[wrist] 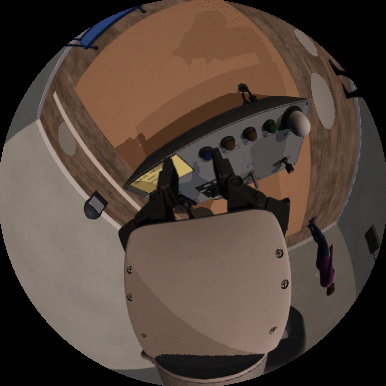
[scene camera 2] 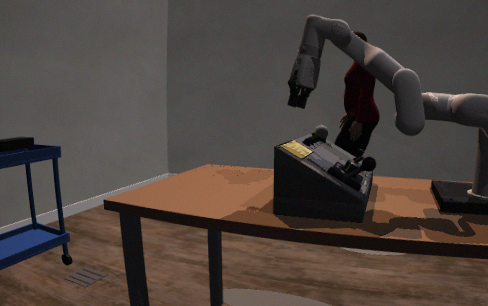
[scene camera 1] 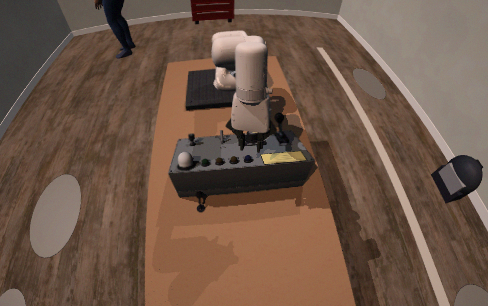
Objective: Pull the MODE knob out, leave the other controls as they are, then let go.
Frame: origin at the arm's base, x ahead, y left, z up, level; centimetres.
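Seen in the pictures: gripper, fingertip midpoint: (wrist: 193, 162) (scene camera 2: 296, 107) (scene camera 1: 250, 148); arm's base at its link origin: (scene camera 2: 485, 196).
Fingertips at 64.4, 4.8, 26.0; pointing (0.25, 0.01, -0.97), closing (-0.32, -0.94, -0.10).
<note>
Offsets run from my fingertips to a thing's top centre, as dx, dy, dz. "spot": to the spot under its first point.
A grey sloped console (scene camera 1: 240, 180) (scene camera 2: 312, 192) (wrist: 266, 154) stands on the table. No MODE lettering is readable. In the wrist view a dark round knob {-19.3, +3.9, -15.6} (wrist: 212, 190) on a black plate at the console's low edge is partly covered by a finger; the gripper hides that spot in scene camera 1. My gripper (scene camera 1: 251, 148) (scene camera 2: 297, 106) (wrist: 193, 162) is partly open, empty, pointing down, and high above the panel, touching nothing. Other controls are a white dome {spot: -2.8, -20.4, -7.8} (scene camera 1: 185, 160) (scene camera 2: 321, 131) (wrist: 299, 123), a blue button {spot: -3.2, +0.2, -10.3} (scene camera 1: 248, 159) (wrist: 206, 153) and a green button {spot: -3.1, -14.1, -10.3} (scene camera 1: 205, 162) (wrist: 270, 126).
A black ball lever {-25.4, +15.8, -12.4} (scene camera 1: 279, 118) (scene camera 2: 368, 163) stands up beside the knob's plate. A metal toggle {-20.0, -8.1, -15.8} (scene camera 1: 222, 135) and a small black knob {-19.6, -20.1, -14.9} (scene camera 1: 191, 139) (wrist: 287, 165) rise farther along. A crank {spot: +3.5, -17.8, -25.7} (scene camera 1: 201, 200) (wrist: 243, 89) sticks out of the front. A yellow label {spot: -3.3, +12.4, -11.5} (scene camera 1: 283, 158) (scene camera 2: 296, 149) lies on the panel.
</note>
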